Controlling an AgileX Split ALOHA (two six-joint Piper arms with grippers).
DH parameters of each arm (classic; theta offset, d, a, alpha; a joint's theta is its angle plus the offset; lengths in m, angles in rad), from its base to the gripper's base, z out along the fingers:
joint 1: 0 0.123 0 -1.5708
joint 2: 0.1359 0 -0.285 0
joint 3: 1.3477 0 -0.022 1.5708
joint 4: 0 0.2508 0 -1.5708
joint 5: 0 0 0.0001 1.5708
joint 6: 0 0.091 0 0
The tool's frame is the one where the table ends.
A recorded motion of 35 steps. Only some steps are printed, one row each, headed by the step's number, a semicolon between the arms.
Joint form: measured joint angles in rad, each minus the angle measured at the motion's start. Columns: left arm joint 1, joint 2, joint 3, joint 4, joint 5, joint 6; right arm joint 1, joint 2, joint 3, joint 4, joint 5, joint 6.
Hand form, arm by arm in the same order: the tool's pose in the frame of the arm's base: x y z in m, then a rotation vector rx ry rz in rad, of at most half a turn. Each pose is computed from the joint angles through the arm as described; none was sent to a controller.
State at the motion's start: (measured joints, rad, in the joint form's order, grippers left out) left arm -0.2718 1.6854 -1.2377 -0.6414 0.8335 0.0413; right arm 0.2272 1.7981 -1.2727 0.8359 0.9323 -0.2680
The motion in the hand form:
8: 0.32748 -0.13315 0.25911 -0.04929 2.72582 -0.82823; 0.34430 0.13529 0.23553 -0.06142 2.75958 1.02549
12: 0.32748 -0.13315 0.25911 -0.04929 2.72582 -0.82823; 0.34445 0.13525 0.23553 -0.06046 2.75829 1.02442
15: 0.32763 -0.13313 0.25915 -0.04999 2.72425 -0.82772; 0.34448 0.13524 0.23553 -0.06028 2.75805 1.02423
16: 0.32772 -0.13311 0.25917 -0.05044 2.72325 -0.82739; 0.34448 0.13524 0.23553 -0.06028 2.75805 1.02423
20: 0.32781 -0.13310 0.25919 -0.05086 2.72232 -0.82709; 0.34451 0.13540 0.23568 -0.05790 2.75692 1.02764
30: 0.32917 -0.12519 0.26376 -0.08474 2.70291 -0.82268; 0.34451 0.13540 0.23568 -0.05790 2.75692 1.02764
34: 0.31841 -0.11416 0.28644 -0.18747 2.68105 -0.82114; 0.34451 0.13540 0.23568 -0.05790 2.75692 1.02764
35: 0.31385 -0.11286 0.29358 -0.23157 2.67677 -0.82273; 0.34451 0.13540 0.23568 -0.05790 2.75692 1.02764
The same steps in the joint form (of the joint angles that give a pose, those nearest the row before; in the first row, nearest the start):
8: 0.0000 0.0000 0.0000 0.0000 0.0000 0.0000; 0.0000 0.0000 0.0000 0.0000 0.0000 0.0008
12: 0.0000 0.0000 0.0000 0.0000 0.0000 0.0000; 0.0000 0.0000 0.0000 0.0000 -0.0018 0.0007
15: 0.0000 0.0000 0.0000 0.0000 -0.0017 0.0000; 0.0000 0.0000 0.0000 0.0000 -0.0021 0.0007
16: 0.0000 0.0000 0.0000 0.0000 -0.0028 0.0000; 0.0000 0.0000 0.0000 0.0000 -0.0021 0.0007
20: 0.0000 0.0000 0.0000 0.0000 -0.0038 0.0000; 0.0000 0.0000 0.0000 0.0029 -0.0021 0.0007
30: 0.0224 -0.0130 0.0000 0.0011 -0.0061 -0.0061; 0.0000 0.0000 0.0000 0.0029 -0.0021 0.0007
34: 0.0431 -0.0846 -0.0020 0.0421 0.0282 -0.1131; 0.0000 0.0000 0.0000 0.0029 -0.0021 0.0007
35: 0.0418 -0.1076 -0.0034 0.0596 0.0386 -0.1653; 0.0000 0.0000 0.0000 0.0029 -0.0021 0.0007

